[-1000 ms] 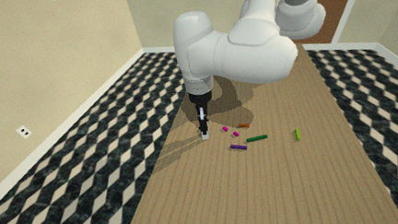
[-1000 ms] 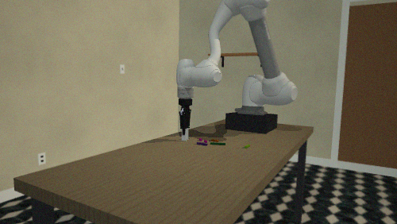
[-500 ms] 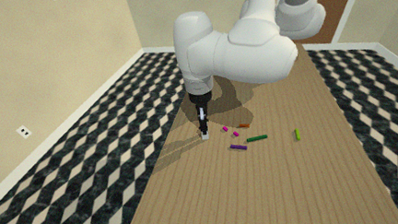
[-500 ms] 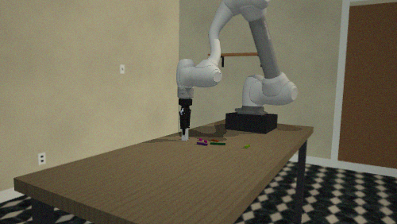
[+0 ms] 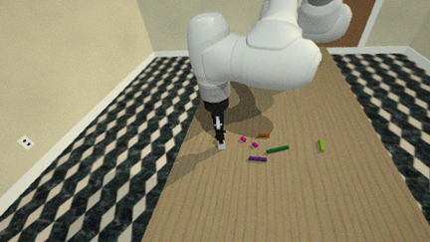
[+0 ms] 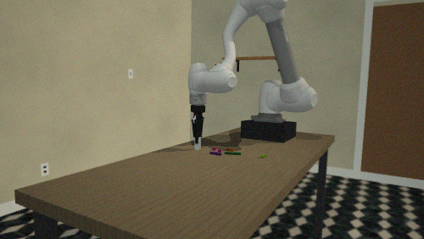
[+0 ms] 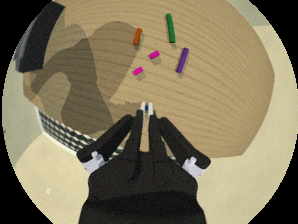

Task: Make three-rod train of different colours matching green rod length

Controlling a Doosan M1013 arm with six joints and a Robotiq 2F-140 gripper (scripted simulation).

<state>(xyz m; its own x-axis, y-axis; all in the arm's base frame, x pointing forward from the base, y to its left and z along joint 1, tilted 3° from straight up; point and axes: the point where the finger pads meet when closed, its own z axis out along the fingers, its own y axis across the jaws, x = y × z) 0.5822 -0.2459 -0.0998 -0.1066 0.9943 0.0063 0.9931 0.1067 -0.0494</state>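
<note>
Now: hand 30 mm above the tiny blue piece. The rest, counted from my hand: purple rod 60 mm ahead, 130 mm to the left, 30 mm below; orange rod 50 mm behind, 160 mm to the left, 30 mm below; green rod 10 mm ahead, 200 mm to the left, 30 mm below.
</note>
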